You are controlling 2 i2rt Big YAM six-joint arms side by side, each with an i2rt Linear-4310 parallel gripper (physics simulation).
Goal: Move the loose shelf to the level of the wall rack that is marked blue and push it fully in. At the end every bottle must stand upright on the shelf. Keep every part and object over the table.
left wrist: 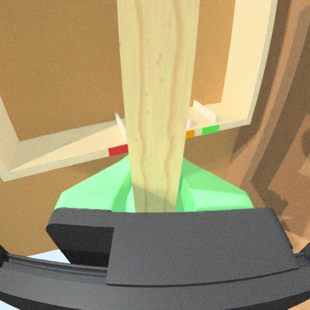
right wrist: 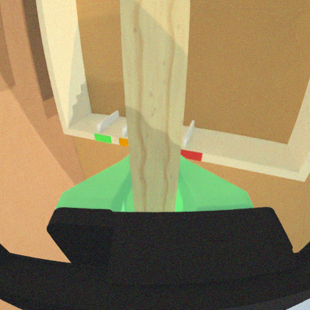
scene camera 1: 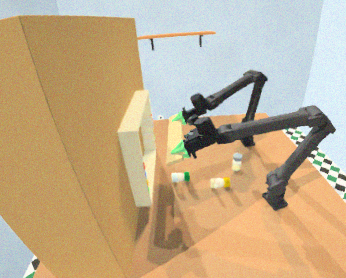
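Note:
The loose shelf (scene camera 1: 175,134) (left wrist: 159,90) (right wrist: 154,95), a pale wooden board, is held in front of the wall rack (scene camera 1: 134,167) (left wrist: 250,60) (right wrist: 57,65), apart from it in scene camera 1. My left gripper (scene camera 1: 179,149) (left wrist: 153,154) is shut on its lower end as pictured there, my right gripper (scene camera 1: 178,118) (right wrist: 154,154) on its upper end. The rack edge carries red (left wrist: 118,150) (right wrist: 192,155), orange (left wrist: 190,134) (right wrist: 123,142) and green (left wrist: 210,129) (right wrist: 103,138) marks; the board hides the blue mark in both wrist views. A green-capped bottle (scene camera 1: 180,177) and a yellow-capped bottle (scene camera 1: 220,183) lie on their sides; a grey-capped bottle (scene camera 1: 237,162) stands upright.
A tall brown panel (scene camera 1: 85,100) stands behind the rack. The bottles are on the brown table (scene camera 1: 220,235), to the right of and below the held board in scene camera 1. Small white guides (left wrist: 205,111) (right wrist: 108,121) stand on the rack's ledge. An orange wall shelf (scene camera 1: 177,35) hangs in the background.

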